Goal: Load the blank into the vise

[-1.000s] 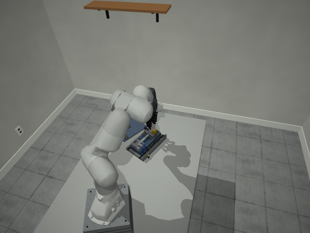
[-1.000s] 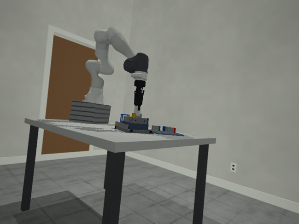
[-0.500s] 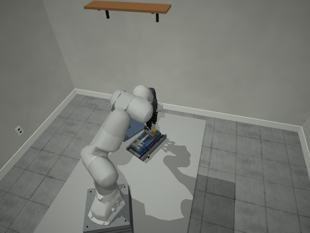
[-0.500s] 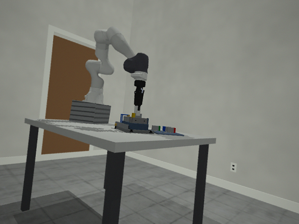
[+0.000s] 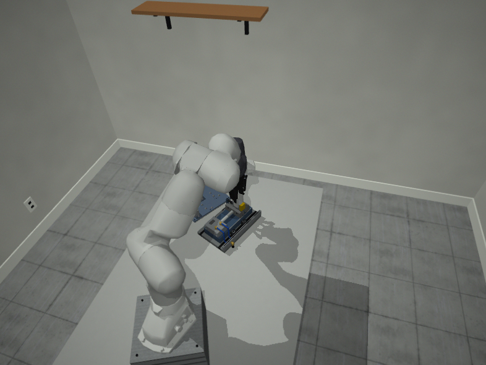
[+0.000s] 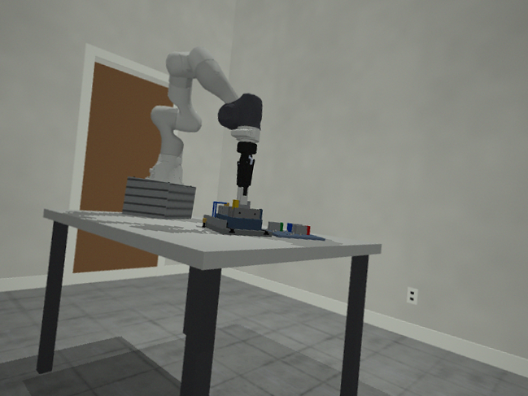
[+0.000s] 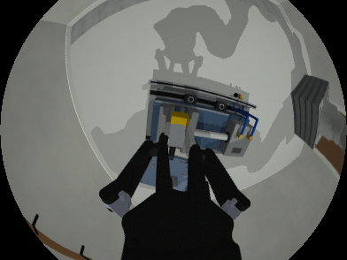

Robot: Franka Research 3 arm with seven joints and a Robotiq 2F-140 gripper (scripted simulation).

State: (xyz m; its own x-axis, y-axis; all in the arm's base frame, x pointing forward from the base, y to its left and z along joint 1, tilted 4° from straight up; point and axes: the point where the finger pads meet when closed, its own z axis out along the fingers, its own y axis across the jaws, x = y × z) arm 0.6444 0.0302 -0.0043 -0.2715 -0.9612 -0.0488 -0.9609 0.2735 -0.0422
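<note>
Right now the yellow-ended blank is 40 mm below my hand. The rest, counted from my hand: milling vise 60 mm behind, 30 mm to the left, 100 mm below; then green-ended blank 70 mm behind, 240 mm to the left, 120 mm below; then work stop rod 20 mm ahead, 60 mm to the left, 50 mm below.
</note>
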